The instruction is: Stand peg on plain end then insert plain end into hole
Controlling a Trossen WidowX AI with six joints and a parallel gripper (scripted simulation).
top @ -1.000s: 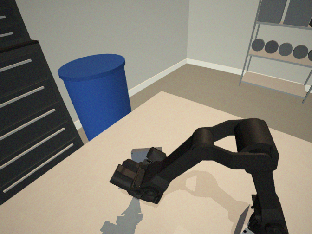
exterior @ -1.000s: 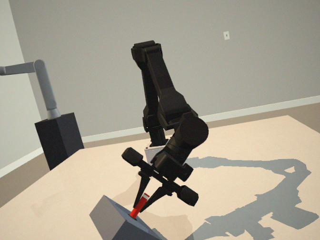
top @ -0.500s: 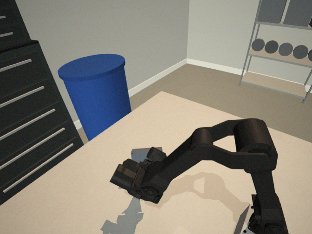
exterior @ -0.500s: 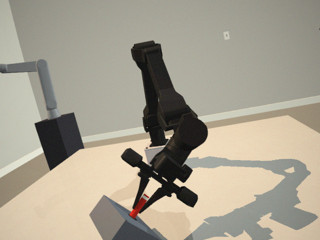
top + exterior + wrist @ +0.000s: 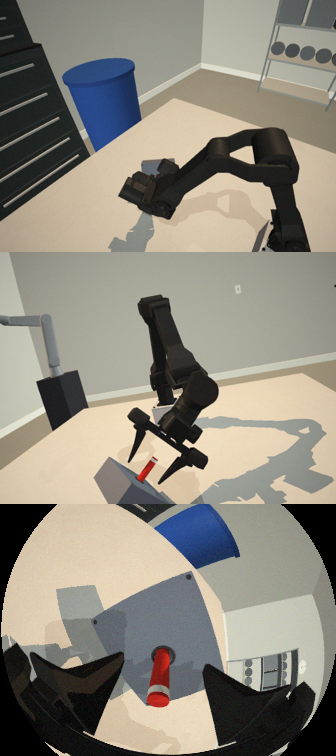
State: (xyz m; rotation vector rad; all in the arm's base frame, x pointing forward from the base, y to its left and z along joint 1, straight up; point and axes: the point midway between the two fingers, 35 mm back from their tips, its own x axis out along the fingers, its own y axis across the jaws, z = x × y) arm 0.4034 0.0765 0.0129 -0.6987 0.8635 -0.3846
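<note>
Right now my gripper tip is 10 mm past the red peg and 10 mm to the right of it. Also, from my gripper tip: grey sloped panel 20 mm ahead, 20 mm to the right, 30 mm below.
</note>
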